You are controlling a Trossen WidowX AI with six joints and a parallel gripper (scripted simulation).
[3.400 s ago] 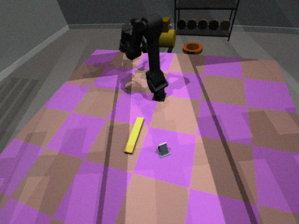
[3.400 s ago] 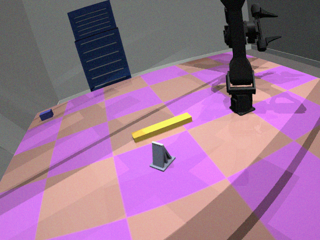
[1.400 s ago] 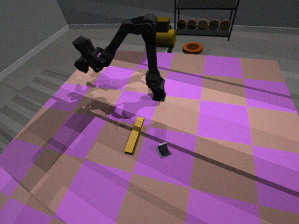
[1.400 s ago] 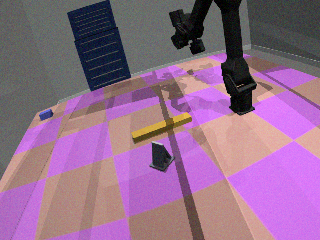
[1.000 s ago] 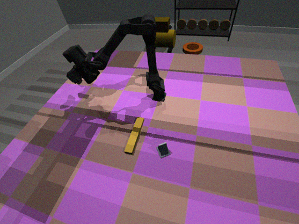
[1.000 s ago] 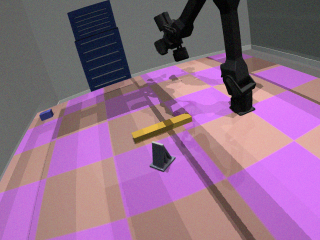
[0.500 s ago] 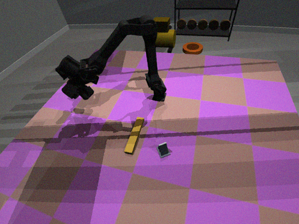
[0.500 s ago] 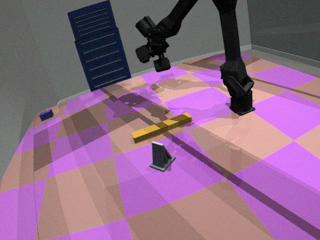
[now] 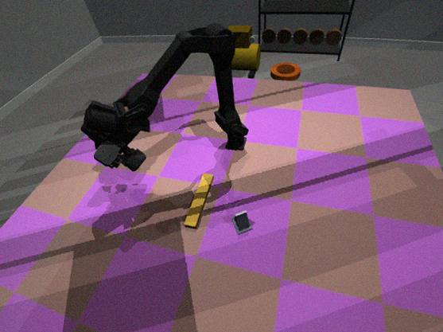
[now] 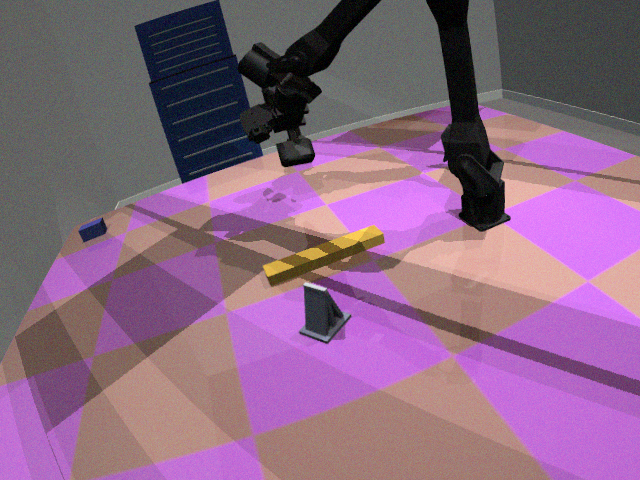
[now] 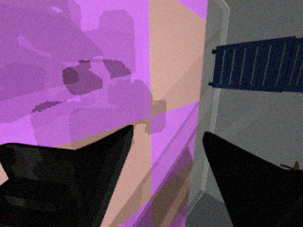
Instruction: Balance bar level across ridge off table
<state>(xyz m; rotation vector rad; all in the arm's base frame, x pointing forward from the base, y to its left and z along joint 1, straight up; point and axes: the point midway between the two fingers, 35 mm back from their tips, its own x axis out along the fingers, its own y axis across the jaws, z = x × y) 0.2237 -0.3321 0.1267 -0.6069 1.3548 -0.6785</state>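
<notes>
The yellow bar is 3 cm ahead of my gripper tip, 31 cm to the left of it and 10 cm below it. Round my gripper tip: blue block: 51 cm ahead, 14 cm to the right, 9 cm below.
</notes>
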